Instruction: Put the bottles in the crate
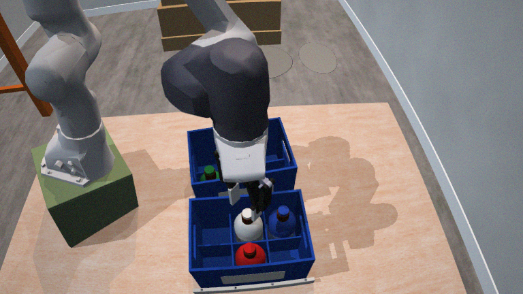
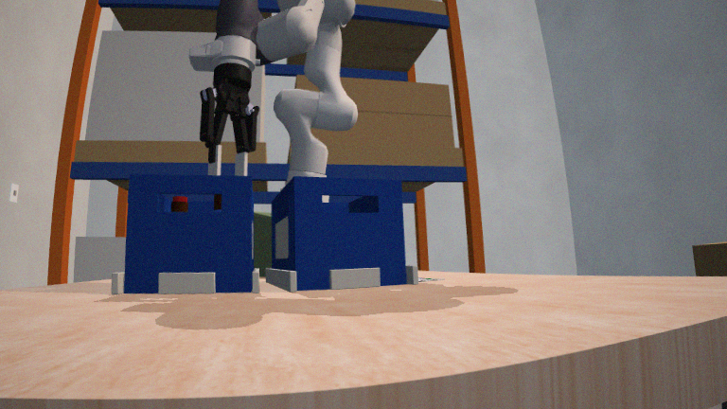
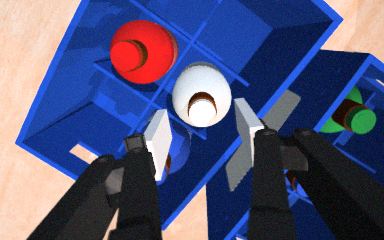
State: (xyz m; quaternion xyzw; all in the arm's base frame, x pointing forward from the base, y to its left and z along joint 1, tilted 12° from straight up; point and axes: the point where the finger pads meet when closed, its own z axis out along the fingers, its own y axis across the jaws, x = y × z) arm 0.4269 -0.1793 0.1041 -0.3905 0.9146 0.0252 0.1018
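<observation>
The white bottle lies 13 cm below my hand. Round my hand: red bottle: 13 cm below, 9 cm to the right; then green-labelled bottle: 14 cm to the left, 13 cm below, 9 cm behind; then blue bottle: 13 cm below, 9 cm ahead.
</observation>
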